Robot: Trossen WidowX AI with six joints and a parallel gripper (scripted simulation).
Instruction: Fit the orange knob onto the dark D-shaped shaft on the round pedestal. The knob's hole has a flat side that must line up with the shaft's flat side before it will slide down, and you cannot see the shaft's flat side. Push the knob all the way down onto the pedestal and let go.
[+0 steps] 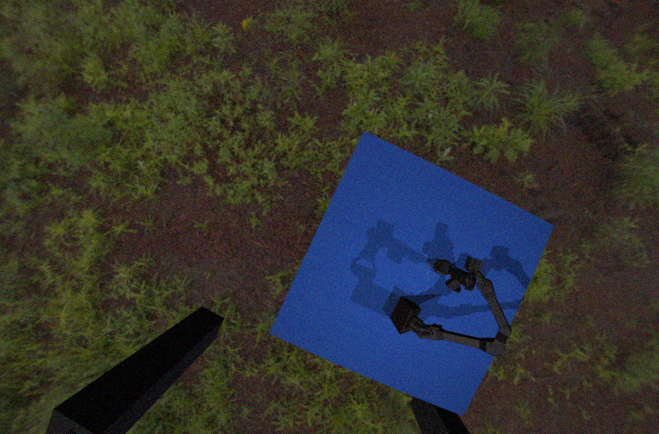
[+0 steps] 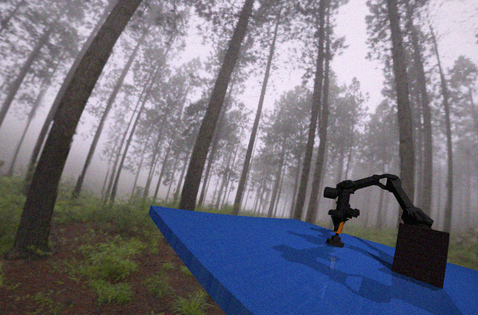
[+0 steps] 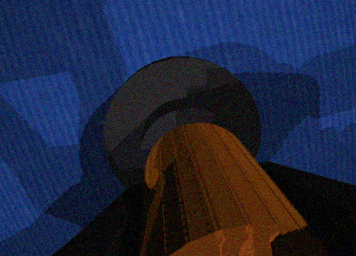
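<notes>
My gripper tip is 20 mm below the orange knob. From my gripper tip the other things lie so: dark round pedestal: 40 mm below.
</notes>
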